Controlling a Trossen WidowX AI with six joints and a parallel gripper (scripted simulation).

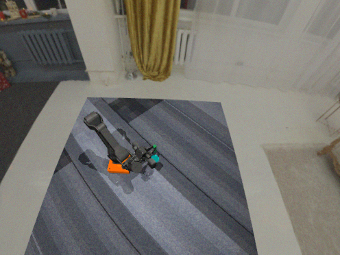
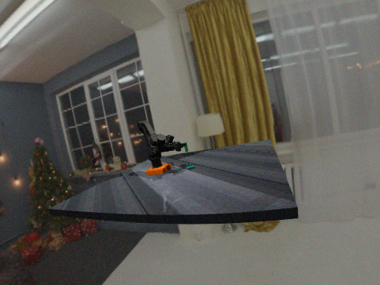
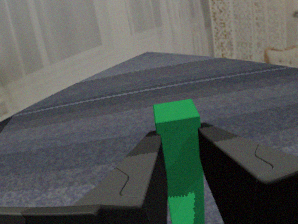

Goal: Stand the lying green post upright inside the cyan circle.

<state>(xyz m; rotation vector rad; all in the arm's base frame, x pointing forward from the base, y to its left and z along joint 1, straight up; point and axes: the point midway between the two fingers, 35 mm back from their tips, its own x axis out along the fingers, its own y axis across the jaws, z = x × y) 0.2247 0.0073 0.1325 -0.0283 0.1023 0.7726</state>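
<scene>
The cyan circle is 170 mm below my gripper tip. From my gripper tip the other things lie so: green post 20 mm below.
</scene>
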